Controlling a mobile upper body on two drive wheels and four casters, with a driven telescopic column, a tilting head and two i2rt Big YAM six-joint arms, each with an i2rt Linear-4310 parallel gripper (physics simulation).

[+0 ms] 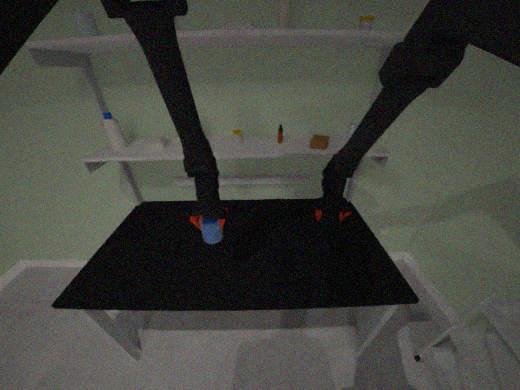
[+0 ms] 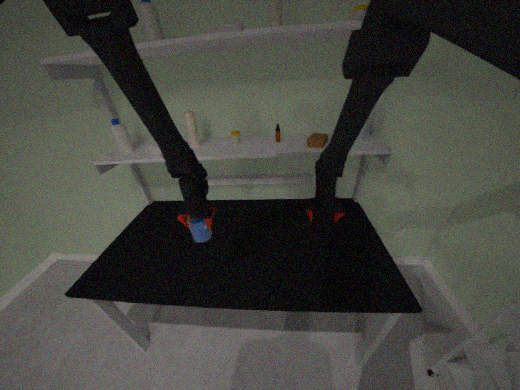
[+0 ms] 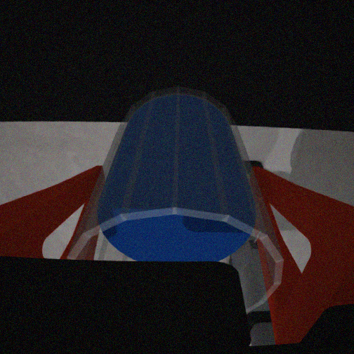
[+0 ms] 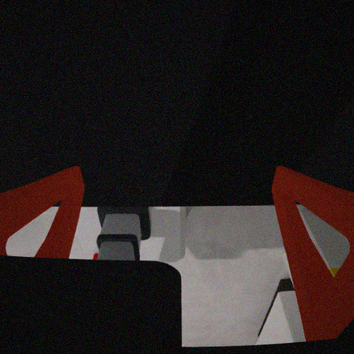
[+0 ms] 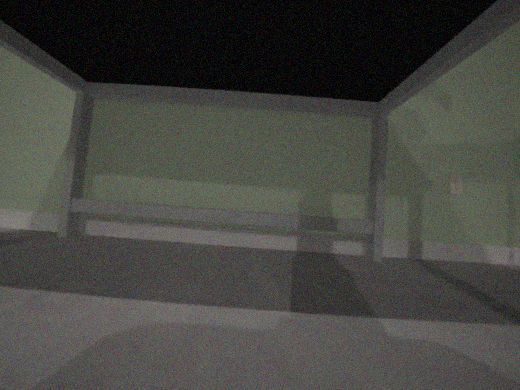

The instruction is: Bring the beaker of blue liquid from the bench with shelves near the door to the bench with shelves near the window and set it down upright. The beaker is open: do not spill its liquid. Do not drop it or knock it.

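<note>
The glass beaker of blue liquid (image 1: 212,233) (image 2: 201,232) (image 3: 175,240) is upright over the left part of the black bench top (image 1: 280,270) (image 2: 280,270). My left gripper (image 1: 209,222) (image 2: 196,221) (image 3: 177,176) is shut on it, one orange finger against each side of the wall. The blue liquid is inside the beaker. I cannot tell whether its base touches the bench top. My right gripper (image 1: 331,216) (image 2: 324,217) (image 4: 177,176) is wide open and empty, over the right rear part of the bench. No door or window shows.
Behind the bench, a lower shelf (image 1: 260,150) (image 2: 255,150) holds a white bottle with a blue cap (image 1: 114,135) (image 2: 120,136), a yellow-lidded jar (image 1: 237,135), an amber dropper bottle (image 1: 280,135) and a brown block (image 1: 319,142). An upper shelf (image 1: 225,37) hangs above. White furniture stands at the lower right.
</note>
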